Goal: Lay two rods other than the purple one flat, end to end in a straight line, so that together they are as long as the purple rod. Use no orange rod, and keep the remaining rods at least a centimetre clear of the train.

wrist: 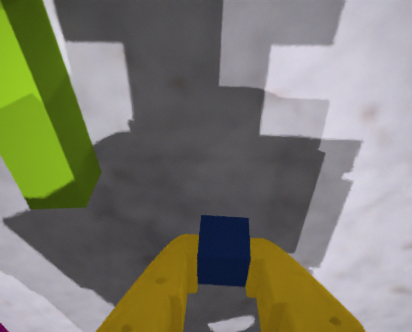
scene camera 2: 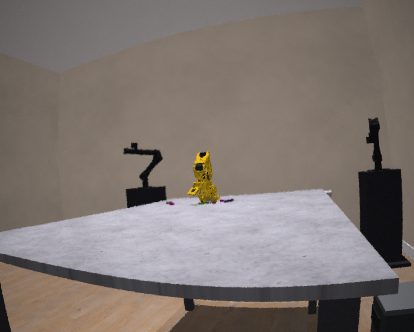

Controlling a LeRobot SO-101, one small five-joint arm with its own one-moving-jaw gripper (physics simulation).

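Seen in the pictures: hand at its tool point: (wrist: 199, 256) (scene camera 2: 203, 201); arm's base at its link origin: (scene camera 2: 208, 200).
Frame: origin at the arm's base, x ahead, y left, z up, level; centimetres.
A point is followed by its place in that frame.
Note:
My yellow gripper (scene camera 2: 191, 192) (wrist: 223, 270) @(x 15.5, y 2.9, z 0.7 cm) is shut on a dark blue rod (wrist: 223, 237) @(x 16.1, y 2.2, z 0.8 cm), with a jaw pressing on each side. In the scene view the jaws are above the table at the arm's left, and the blue rod is too small to make out there. A bright green rod (scene camera 2: 202, 202) @(x 21.7, y 4.4, z 0.9 cm) (wrist: 45, 145) @(x 19.1, y 4.2, z 1.0 cm) lies at upper left in the wrist view, apart from the blue rod. In the scene view a dark purple piece (scene camera 2: 228, 200) @(x 16.4, y 15.0, z 0.7 cm) lies right of the arm, and a small orange-red piece (scene camera 2: 214, 201) @(x 20.7, y 9.7, z 1.0 cm) is close by its base.
A magenta piece (scene camera 2: 171, 203) @(x 20.4, y -11.7, z 0.8 cm) lies left of the arm; a magenta corner (wrist: 2, 327) @(x 12.9, y 10.3, z 0.1 cm) shows at the wrist view's lower left. The grey table (scene camera 2: 215, 245) @(x 98.1, y 34.1, z 0.0 cm) carries the arm's shadow. Two black arms stand on pedestals (scene camera 2: 146, 196) (scene camera 2: 381, 215) beyond the table.

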